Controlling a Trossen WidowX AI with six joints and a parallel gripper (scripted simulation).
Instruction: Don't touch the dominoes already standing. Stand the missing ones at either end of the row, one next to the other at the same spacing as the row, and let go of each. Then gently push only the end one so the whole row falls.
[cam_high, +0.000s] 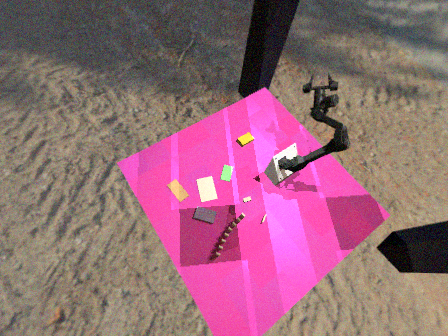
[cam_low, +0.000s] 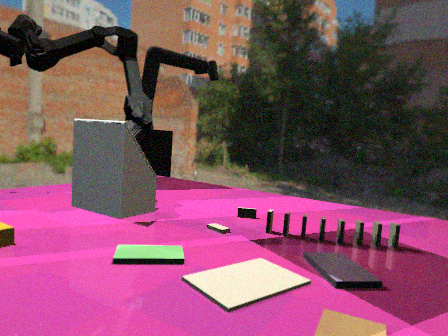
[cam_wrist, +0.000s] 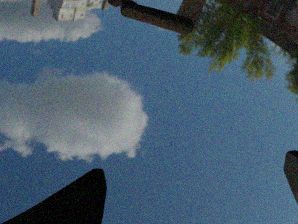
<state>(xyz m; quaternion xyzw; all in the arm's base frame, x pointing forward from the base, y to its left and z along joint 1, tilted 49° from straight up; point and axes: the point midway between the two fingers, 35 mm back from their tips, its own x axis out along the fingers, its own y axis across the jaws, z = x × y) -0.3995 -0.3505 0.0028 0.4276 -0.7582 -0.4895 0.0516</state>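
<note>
Right now the green domino is 690 mm ahead of my gripper tip, 60 mm to the left of it and 460 mm below it. From my gripper tip the other things lie so: yellow domino (420 mm ahead, 70 mm to the right, 450 mm below); lilac block (970 mm ahead, 210 mm to the left, 460 mm below); tan block (1020 mm ahead, 20 mm to the right, 460 mm below).
</note>
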